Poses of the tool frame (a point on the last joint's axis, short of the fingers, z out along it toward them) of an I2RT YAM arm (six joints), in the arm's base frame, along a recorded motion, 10 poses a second.
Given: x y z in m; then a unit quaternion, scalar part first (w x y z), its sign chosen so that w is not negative.
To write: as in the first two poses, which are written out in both.
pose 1, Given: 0.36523 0.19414 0.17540 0.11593 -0.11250 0.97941 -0.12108
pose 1, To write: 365.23 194.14 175.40 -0.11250 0.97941 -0.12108 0.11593
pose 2, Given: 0.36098 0.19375 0.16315 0.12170 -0.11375 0.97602 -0.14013
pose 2, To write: 360.98 193.75 163.15 -0.11375 0.97602 -0.14013 0.12170
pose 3, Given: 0.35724 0.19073 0.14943 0.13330 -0.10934 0.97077 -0.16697
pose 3, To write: 357.24 190.73 149.43 -0.10934 0.97077 -0.16697 0.13330
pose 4, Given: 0.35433 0.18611 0.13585 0.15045 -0.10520 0.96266 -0.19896
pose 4, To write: 354.33 186.11 135.85 -0.10520 0.96266 -0.19896 0.15045
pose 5, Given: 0.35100 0.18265 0.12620 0.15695 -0.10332 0.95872 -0.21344
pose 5, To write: 351.00 182.65 126.20 -0.10332 0.95872 -0.21344 0.15695
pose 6, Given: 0.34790 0.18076 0.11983 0.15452 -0.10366 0.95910 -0.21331
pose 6, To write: 347.90 180.76 119.83 -0.10366 0.95910 -0.21331 0.15452
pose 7, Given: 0.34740 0.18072 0.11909 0.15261 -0.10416 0.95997 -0.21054
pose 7, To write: 347.40 180.72 119.09 -0.10416 0.95997 -0.21054 0.15261
